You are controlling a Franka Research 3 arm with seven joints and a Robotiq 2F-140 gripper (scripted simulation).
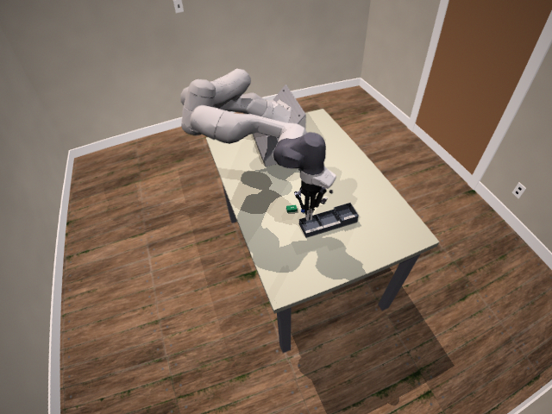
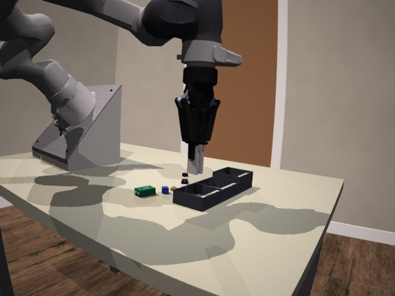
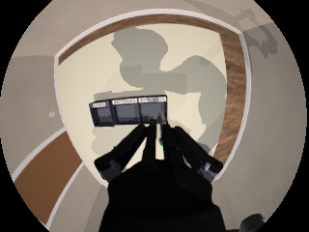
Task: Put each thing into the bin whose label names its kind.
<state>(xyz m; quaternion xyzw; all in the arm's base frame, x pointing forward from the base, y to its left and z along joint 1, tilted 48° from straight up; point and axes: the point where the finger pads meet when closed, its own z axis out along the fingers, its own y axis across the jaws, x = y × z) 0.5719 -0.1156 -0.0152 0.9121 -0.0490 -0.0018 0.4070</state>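
The joined bins lies 10 cm to the left of my hand and 8 cm below it. Also, from my hand: green block: 13 cm behind, 10 cm below, 4 cm to the right; tan ring: 10 cm below, 10 cm behind, 5 cm to the left; small blue cube: 10 cm below, 10 cm behind, 2 cm to the left.
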